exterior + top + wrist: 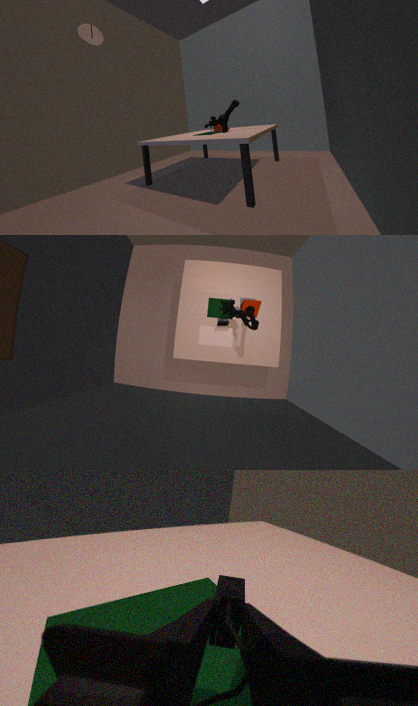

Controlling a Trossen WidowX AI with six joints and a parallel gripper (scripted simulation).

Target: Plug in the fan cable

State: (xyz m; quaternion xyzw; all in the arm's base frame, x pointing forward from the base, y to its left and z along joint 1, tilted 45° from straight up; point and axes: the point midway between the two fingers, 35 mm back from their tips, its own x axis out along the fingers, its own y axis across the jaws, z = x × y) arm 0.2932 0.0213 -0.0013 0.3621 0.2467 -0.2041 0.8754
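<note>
Right now the green board is 11 cm below my gripper tip, 3 cm to the left of it and 1 cm ahead of it. Round my gripper tip: fan 22 cm to the left, 4 cm below, 4 cm behind; four-pin header 10 cm below, 8 cm to the left, 1 cm behind; dark fan plug 1 cm below.
</note>
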